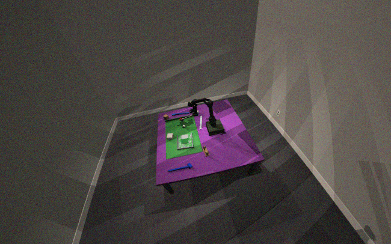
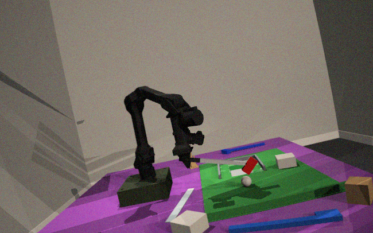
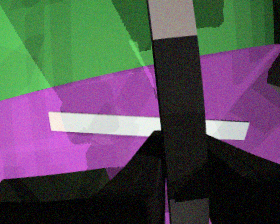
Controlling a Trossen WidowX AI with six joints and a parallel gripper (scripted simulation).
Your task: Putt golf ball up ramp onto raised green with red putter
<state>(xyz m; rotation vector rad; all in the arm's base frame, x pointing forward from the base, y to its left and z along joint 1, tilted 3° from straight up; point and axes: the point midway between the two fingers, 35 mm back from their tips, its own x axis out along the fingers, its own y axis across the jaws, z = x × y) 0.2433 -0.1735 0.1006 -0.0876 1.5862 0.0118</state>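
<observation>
Right now my gripper tip is 6 cm past the white strip, 1 cm to the right of it and 14 cm above it. The rest, counted from my gripper tip: white golf ball 20 cm ahead, 8 cm to the left, 12 cm below; putter 12 cm ahead, 1 cm to the left; green mat 24 cm ahead, 22 cm to the left, 14 cm below.
</observation>
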